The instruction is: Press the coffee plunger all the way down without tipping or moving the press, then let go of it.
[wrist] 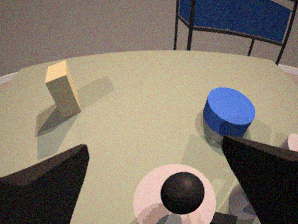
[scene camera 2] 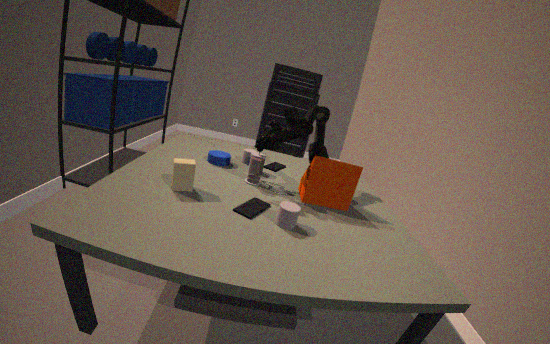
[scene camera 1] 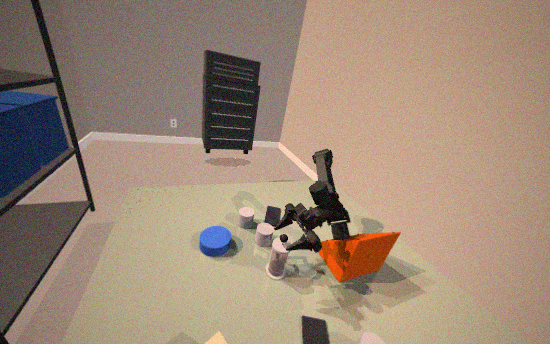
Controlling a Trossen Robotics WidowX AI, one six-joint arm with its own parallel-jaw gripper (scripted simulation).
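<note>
Visible: cream block [wrist: 59, 81], coffee press [scene camera 1: 275, 269], blue disc [scene camera 1: 214, 241]. My gripper [scene camera 1: 279, 239]: open, holding nothing. Gripper [wrist: 157, 148] in the wrist view too.
</note>
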